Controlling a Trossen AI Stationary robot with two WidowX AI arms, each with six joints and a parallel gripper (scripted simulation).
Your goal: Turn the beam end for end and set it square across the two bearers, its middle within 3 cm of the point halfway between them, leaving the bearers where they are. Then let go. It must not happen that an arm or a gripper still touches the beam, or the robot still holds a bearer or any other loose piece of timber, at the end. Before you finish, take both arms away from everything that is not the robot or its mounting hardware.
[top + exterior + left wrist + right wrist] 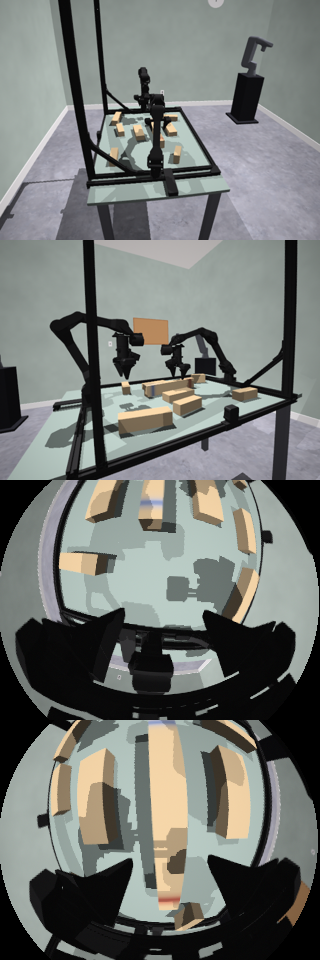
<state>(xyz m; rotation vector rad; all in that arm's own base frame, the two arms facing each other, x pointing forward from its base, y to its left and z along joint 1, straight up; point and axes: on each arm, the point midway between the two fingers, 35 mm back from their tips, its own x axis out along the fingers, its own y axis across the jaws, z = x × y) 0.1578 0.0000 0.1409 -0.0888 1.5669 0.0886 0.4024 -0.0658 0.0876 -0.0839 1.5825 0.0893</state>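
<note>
The beam lies 60 mm ahead of my left hand, 300 mm to the right of it and 130 mm below it.
</note>
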